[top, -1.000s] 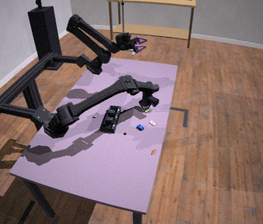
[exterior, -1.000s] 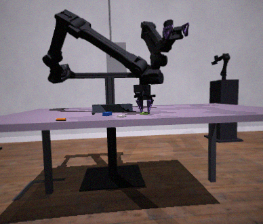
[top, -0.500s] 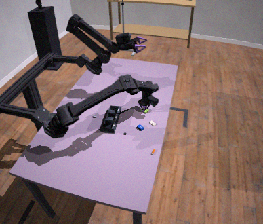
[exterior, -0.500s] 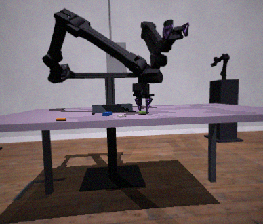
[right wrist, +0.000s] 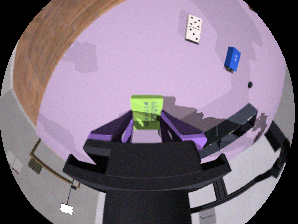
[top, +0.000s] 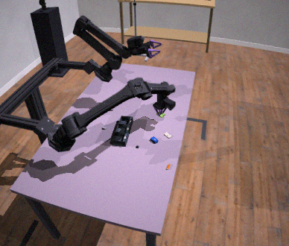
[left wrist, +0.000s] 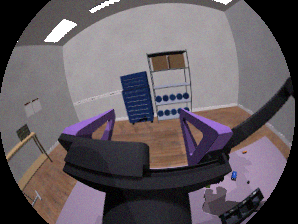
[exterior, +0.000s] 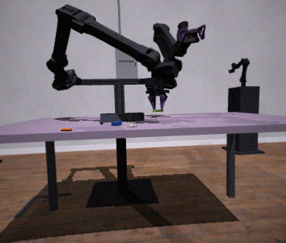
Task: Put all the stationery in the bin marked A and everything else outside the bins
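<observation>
My right hand is 10 mm above the green item. The rest, counted from my right hand: dark bin 230 mm behind, 170 mm to the right, 50 mm below; then black item 110 mm behind, 280 mm to the right, 70 mm below; then blue item 20 mm behind, 200 mm to the right, 60 mm below.
</observation>
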